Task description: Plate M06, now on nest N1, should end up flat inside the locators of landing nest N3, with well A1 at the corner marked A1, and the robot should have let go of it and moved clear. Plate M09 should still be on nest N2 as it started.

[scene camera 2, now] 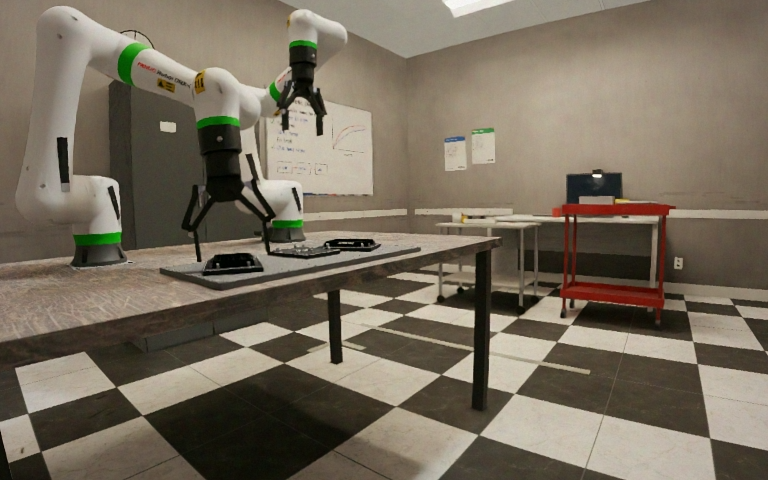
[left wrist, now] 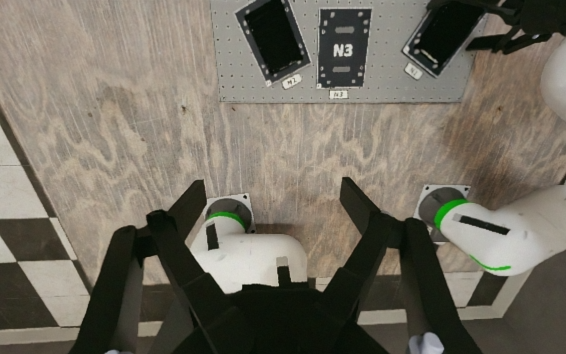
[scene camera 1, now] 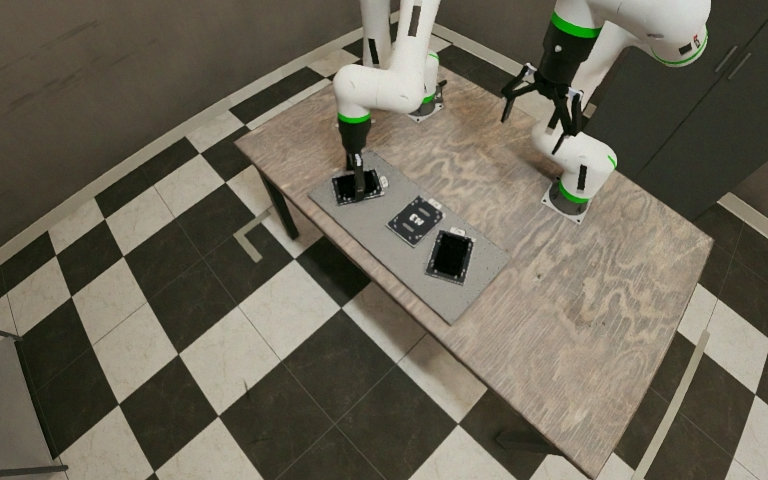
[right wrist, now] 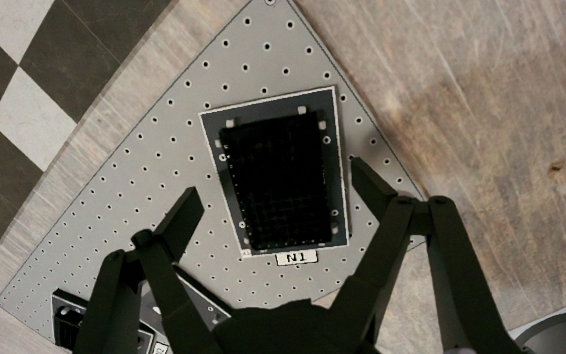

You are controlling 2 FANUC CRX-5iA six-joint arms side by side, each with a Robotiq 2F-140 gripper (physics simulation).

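Note:
Plate M06, black, lies in nest N1 (scene camera 1: pixel 370 183) (scene camera 2: pixel 233 263) (left wrist: pixel 445 35) (right wrist: pixel 280 185). Its lettering cannot be read. My right gripper (scene camera 1: pixel 354 183) (scene camera 2: pixel 233 255) (left wrist: pixel 451 24) (right wrist: pixel 274 185) is open and empty, fingers spread on either side of the plate, apart from it; their exact height is unclear. Landing nest N3 (scene camera 1: pixel 404 226) (scene camera 2: pixel 305 250) (left wrist: pixel 343 40) holds no plate. Plate M09 (scene camera 1: pixel 451 254) (scene camera 2: pixel 352 243) (left wrist: pixel 274 37) sits in nest N2. My left gripper (scene camera 1: pixel 528 135) (scene camera 2: pixel 303 133) (left wrist: pixel 274 190) is open and empty, high above the table, away from the nests.
The nests stand on a grey perforated board (scene camera 1: pixel 385 249) (left wrist: pixel 395 92) (right wrist: pixel 165 185) on the wooden table (scene camera 1: pixel 566 316) (left wrist: pixel 150 125). N3 lies between N1 and N2. The right arm reaches over N1. A red cart (scene camera 2: pixel 617 209) and a whiteboard (scene camera 2: pixel 351 164) are behind.

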